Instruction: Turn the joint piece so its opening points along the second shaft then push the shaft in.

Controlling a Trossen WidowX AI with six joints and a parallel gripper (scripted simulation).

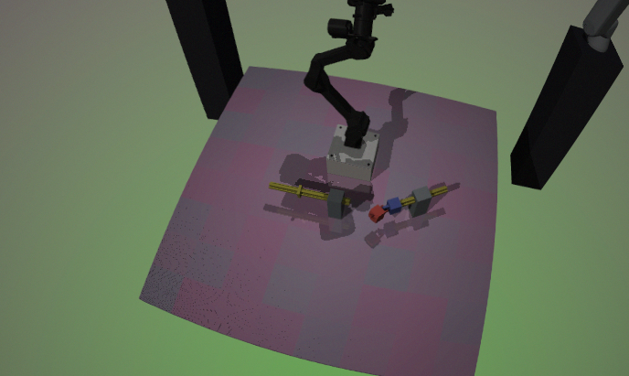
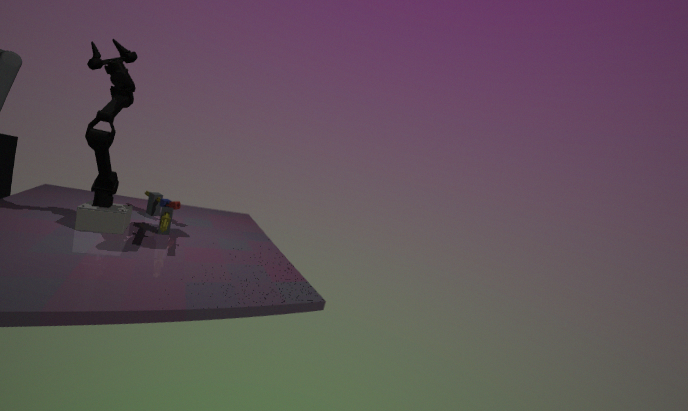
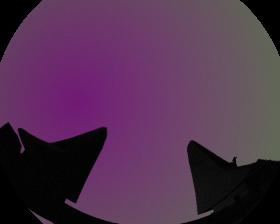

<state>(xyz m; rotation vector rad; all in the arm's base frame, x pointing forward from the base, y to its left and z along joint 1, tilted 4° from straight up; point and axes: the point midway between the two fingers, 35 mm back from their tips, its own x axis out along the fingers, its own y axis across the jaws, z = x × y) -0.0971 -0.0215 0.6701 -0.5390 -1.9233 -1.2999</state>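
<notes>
My gripper tip is 420 mm short of the joint piece, 120 mm to the right of it and 680 mm above it.
</notes>
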